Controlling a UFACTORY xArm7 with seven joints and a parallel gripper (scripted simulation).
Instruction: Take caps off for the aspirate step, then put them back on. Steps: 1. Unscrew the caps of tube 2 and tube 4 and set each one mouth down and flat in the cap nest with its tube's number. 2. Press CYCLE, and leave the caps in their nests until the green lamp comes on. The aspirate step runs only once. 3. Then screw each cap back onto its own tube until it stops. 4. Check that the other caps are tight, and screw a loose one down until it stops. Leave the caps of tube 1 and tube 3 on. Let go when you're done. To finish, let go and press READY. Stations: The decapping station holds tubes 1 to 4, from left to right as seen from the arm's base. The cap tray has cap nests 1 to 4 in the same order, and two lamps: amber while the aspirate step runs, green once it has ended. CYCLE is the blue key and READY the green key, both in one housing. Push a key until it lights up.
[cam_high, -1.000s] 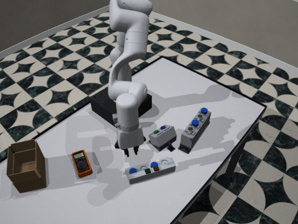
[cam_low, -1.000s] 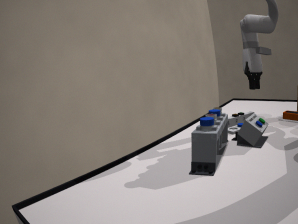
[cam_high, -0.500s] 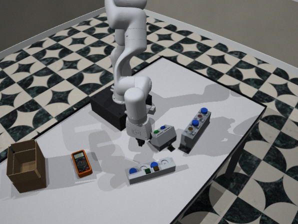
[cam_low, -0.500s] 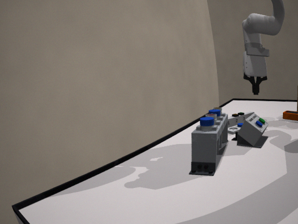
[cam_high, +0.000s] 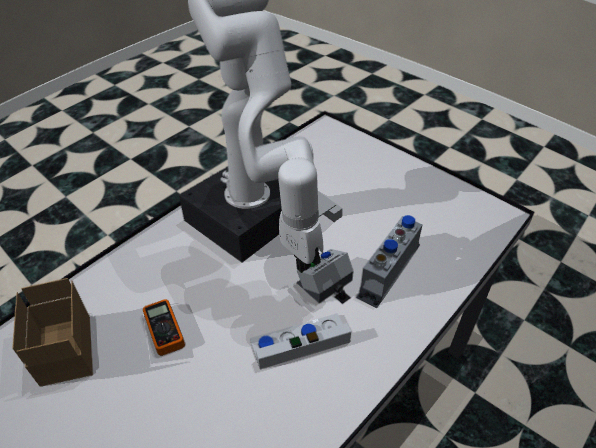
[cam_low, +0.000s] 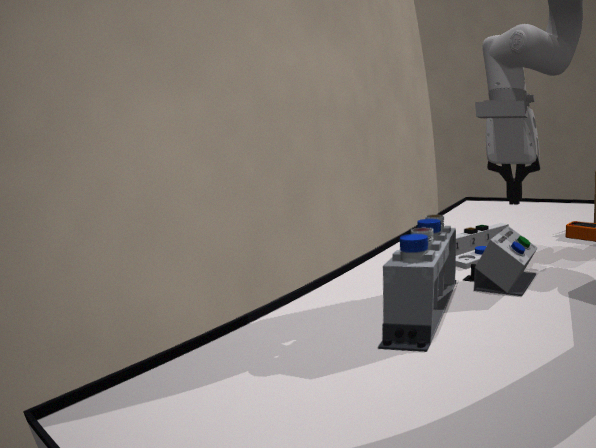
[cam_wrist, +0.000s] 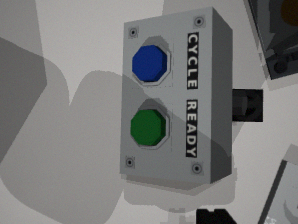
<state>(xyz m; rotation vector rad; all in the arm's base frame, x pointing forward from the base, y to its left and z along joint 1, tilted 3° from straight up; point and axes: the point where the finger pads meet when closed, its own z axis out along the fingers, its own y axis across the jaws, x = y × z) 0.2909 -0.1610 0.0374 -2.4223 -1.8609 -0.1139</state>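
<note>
Right now the blue key is 110 mm to the left of my hand and 70 mm below it. Also, from my hand: green key 20 mm behind, 60 mm to the left, 70 mm below; orange multimeter 230 mm behind, 270 mm to the right, 120 mm below; key housing 10 mm ahead, 80 mm to the left, 90 mm below.
</note>
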